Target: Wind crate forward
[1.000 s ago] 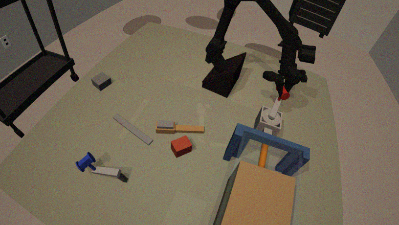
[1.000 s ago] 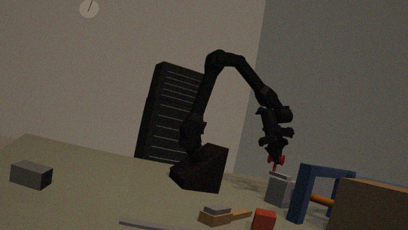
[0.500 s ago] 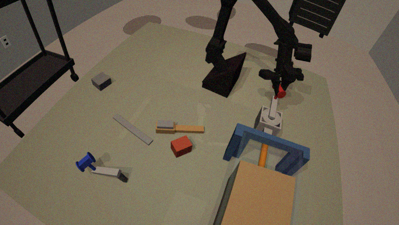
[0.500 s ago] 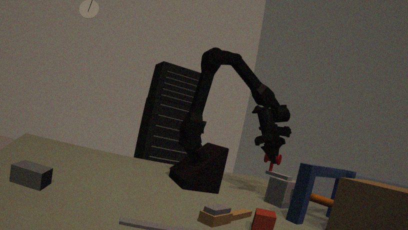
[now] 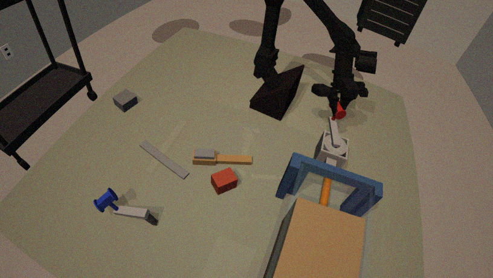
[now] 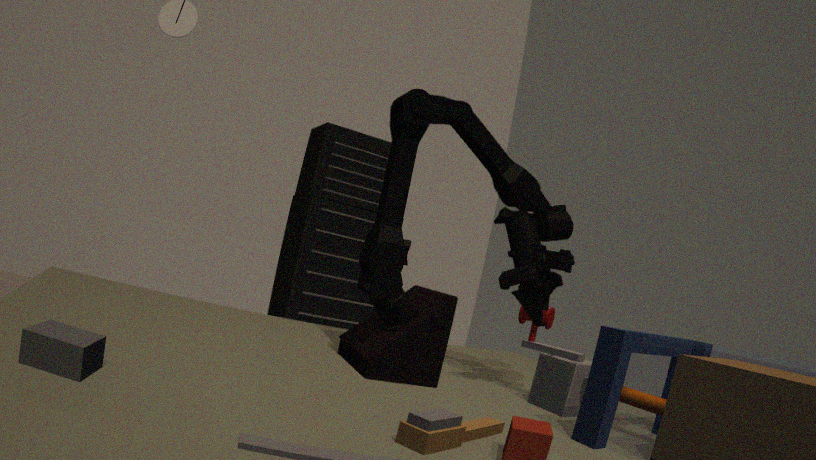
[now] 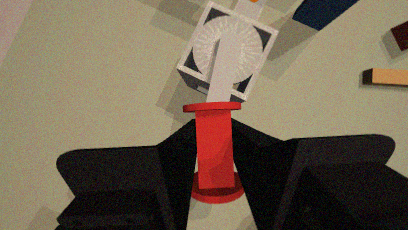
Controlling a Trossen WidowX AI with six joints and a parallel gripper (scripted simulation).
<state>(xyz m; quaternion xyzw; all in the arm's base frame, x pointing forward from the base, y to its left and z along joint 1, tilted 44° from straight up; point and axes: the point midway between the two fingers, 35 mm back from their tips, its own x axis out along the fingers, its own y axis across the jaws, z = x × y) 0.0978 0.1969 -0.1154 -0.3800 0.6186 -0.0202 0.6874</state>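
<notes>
Now: gripper tip 20 mm short of the red-knobbed winch handle and 30 mm above it. From my gripper tip the other things lie so: grey winch 70 mm ahead, 10 mm to the left, 100 mm below; wooden brush 220 mm ahead, 320 mm to the right, 110 mm below; red knob 10 mm behind, 10 mm to the right.
</notes>
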